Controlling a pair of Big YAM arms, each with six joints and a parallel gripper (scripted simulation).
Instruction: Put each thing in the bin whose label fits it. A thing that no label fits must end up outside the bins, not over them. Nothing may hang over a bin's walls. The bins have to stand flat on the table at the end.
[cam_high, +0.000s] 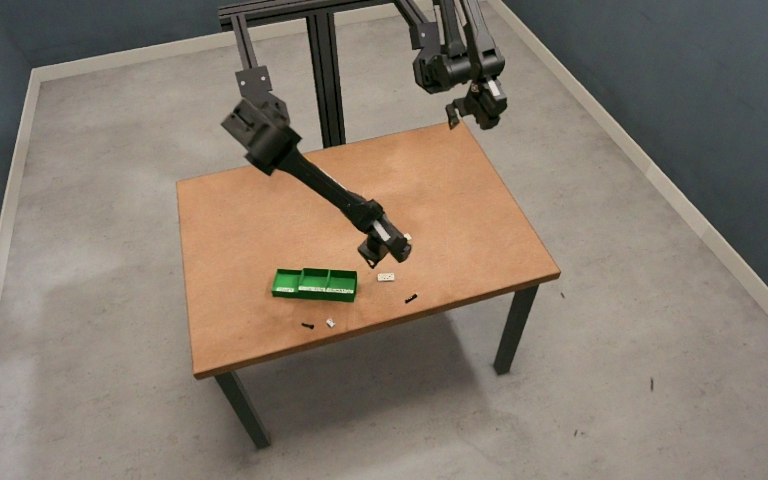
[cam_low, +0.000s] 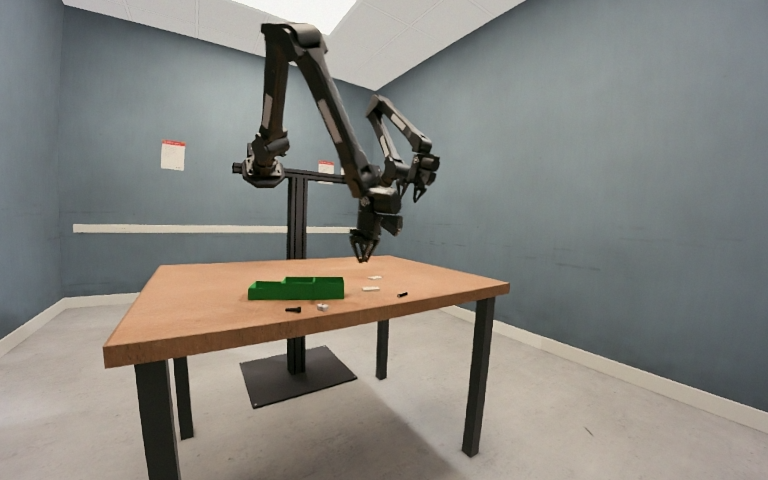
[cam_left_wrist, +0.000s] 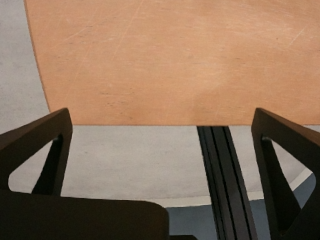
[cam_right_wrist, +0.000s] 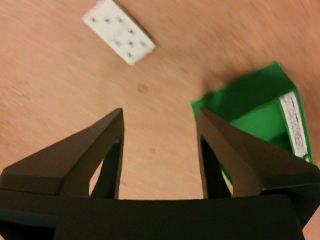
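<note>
Now: right hand 60 mm past the green two-compartment bin, 180 mm to the left of it and 70 mm above it. Round my right hand: black bolt: 60 mm ahead, 250 mm to the right, 90 mm below.
</note>
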